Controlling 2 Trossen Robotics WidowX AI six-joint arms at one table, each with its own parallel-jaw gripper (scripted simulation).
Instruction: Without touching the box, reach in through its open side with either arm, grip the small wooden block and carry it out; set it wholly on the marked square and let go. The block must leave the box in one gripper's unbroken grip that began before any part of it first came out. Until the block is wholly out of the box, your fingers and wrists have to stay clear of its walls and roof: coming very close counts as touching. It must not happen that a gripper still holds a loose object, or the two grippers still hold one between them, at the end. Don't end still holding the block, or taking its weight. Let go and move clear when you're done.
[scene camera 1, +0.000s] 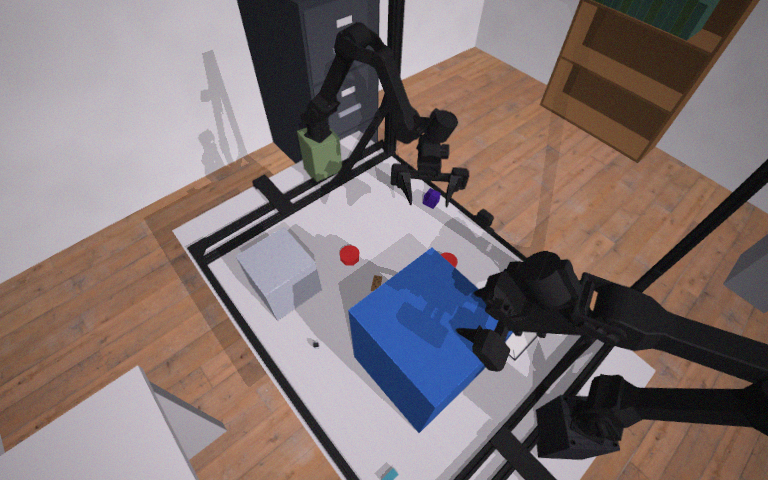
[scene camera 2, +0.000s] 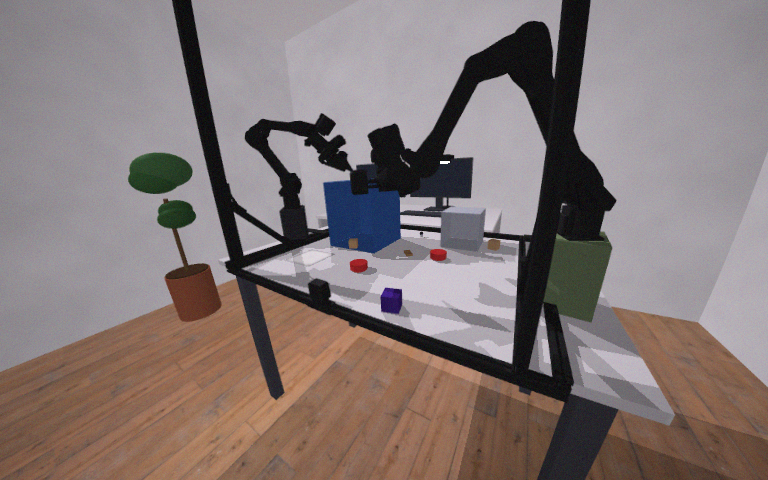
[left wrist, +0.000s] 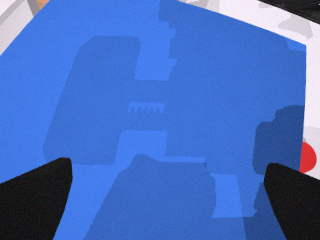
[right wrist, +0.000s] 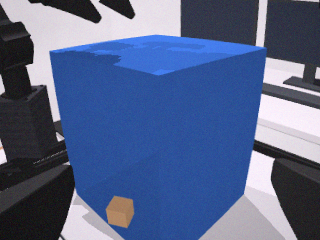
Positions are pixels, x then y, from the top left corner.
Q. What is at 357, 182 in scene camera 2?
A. My right gripper.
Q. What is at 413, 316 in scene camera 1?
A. A box roof.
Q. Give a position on a box roof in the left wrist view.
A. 168, 119
